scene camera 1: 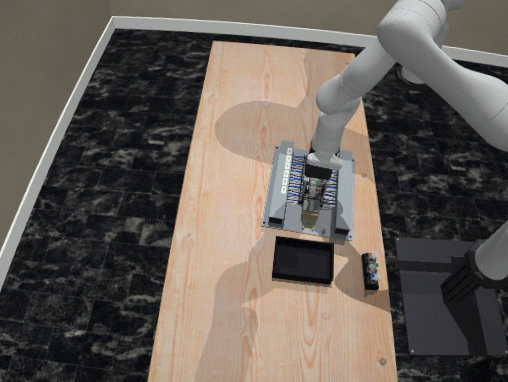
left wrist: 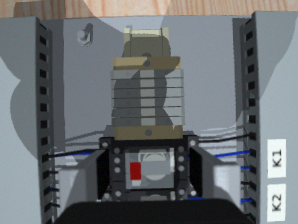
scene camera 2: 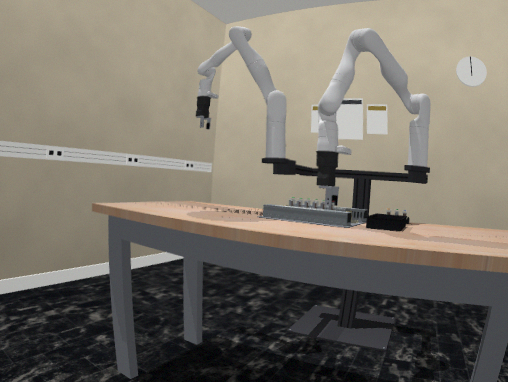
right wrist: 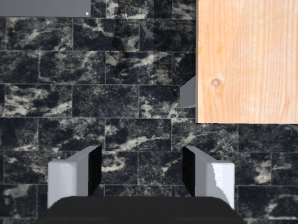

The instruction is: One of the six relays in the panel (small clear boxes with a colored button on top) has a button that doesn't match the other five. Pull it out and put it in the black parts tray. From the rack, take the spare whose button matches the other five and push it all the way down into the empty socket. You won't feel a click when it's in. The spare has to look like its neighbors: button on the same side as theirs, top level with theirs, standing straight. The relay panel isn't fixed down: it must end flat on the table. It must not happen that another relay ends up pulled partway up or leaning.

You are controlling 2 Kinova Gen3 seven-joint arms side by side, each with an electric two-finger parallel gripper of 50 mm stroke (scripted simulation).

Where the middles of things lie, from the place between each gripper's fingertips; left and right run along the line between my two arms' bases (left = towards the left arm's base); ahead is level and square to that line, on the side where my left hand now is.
Now: left hand point(scene camera 2: 331, 205) 1 cm past the relay panel point(scene camera 1: 300, 214), 5 cm to the left of it and 5 cm above it. From my left hand the other things lie so: black parts tray point(scene camera 1: 311, 261) 5 cm ahead, 20 cm to the left, 5 cm below.
Now: right hand 73 cm to the right of the relay panel, 40 cm short of it and 39 cm above it. Round my right hand: black parts tray: 98 cm to the left, 46 cm ahead, 39 cm below.
